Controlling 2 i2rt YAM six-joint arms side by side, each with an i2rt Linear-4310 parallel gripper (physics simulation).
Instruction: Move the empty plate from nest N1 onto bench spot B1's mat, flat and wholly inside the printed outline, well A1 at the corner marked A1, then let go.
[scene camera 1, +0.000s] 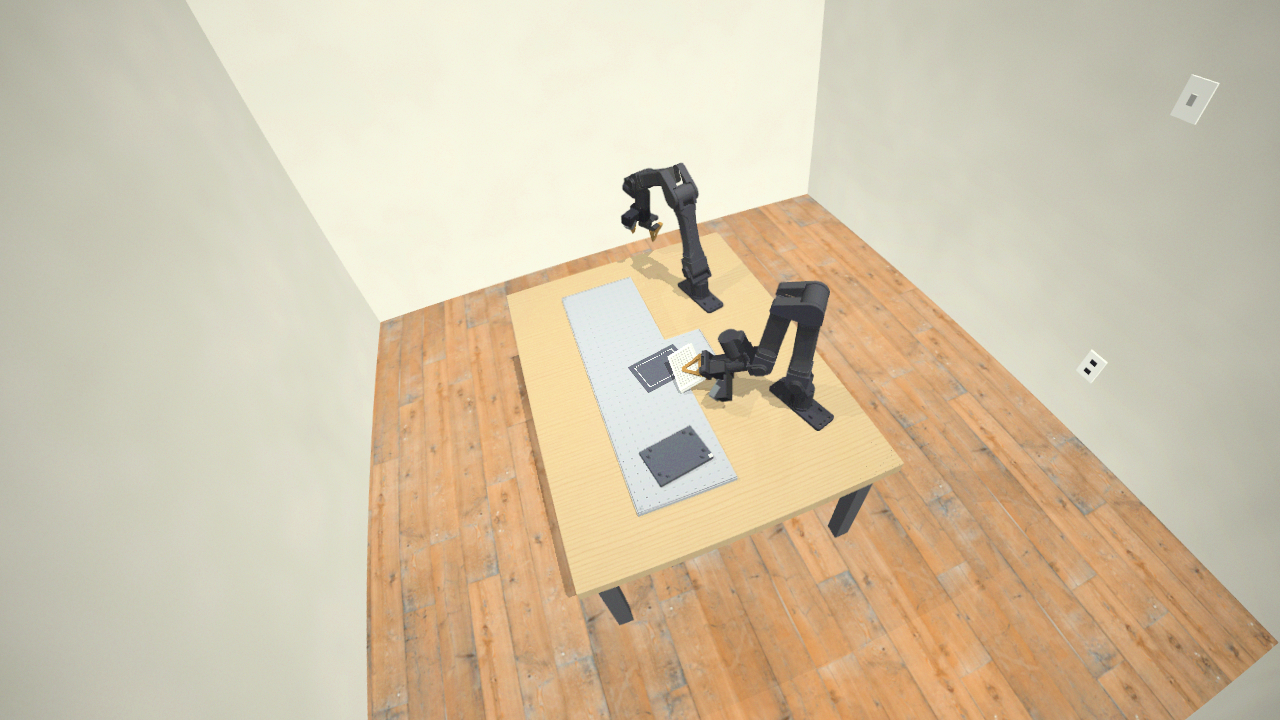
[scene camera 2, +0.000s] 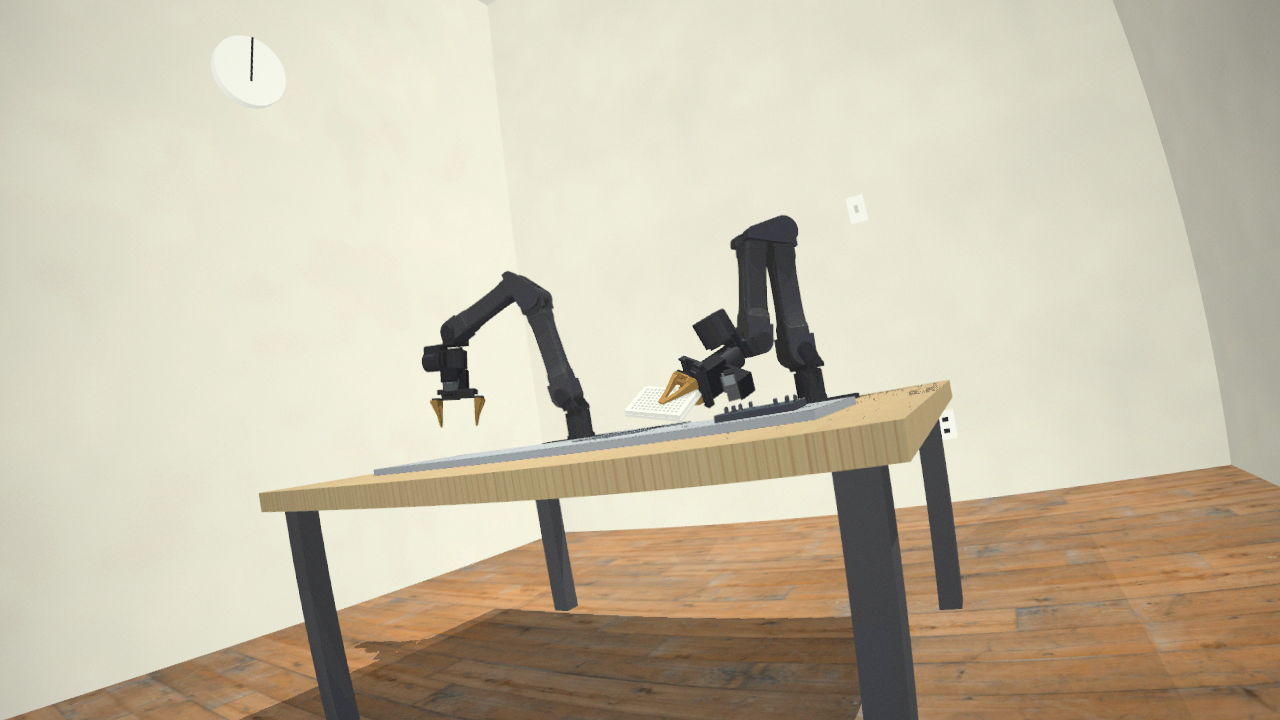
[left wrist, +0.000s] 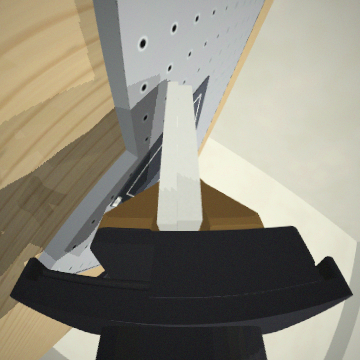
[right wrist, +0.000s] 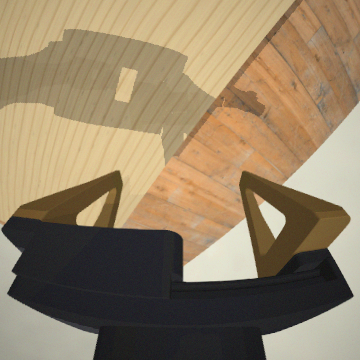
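Observation:
The white plate is held above the bench board, edge-on in the left wrist view. My left gripper is shut on its edge. In scene camera 2 the plate looks slightly tilted, with a gap below it. In scene camera 1 it hides the right part of the dark mat with its white outline. A white corner tag shows in the left wrist view, its lettering unreadable. My right gripper is open and empty, high above the table's far end.
The dark nest with several small pegs sits on the grey perforated board, lower in scene camera 1. The board lies on the wooden table. The right arm stands at the upper end in scene camera 1.

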